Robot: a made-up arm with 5 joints.
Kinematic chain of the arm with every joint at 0, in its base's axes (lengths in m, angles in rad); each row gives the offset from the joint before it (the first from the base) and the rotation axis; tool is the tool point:
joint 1: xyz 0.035 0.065 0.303 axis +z
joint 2: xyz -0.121 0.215 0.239 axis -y
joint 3: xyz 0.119 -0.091 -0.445 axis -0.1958 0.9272 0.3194
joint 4: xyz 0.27 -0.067 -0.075 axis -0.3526 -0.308 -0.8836
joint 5: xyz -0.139 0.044 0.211 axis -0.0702 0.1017 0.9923
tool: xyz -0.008 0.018 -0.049
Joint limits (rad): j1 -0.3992..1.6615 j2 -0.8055..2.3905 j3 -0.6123..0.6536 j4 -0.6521..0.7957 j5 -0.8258..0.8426
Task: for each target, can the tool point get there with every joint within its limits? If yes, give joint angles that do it. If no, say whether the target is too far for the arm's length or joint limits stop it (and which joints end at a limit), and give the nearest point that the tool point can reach.
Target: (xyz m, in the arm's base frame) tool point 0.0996 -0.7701 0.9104
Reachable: no: joint limits stop it (at a limit: joint 1, joint 2, joint 4, joint 5) | nearest point 0.0367 -0.0442 0.9755 | short by 0.731 m
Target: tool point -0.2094 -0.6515 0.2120
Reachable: no: joint limits stop it (at a limit: joint 1, joint 2, joint 3, joint 4, joint 5) | nearest point -0.1990 -0.2999 0.0077 | short by 0.407 m
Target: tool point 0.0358 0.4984 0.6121
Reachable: yes | joints 1.0491 1.1507 0.1722 0.5059 0.0535
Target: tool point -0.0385 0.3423 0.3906
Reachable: yes | joints 1.2838 0.6148 -0.4376 0.3207 0.4671
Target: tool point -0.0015 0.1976 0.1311
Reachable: yes | joints 0.8318 -0.1329 0.2274 -0.0116 0.6931
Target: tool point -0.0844 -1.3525 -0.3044
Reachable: no: too far | nearest point -0.2054 -0.2994 -0.0065 | short by 1.101 m
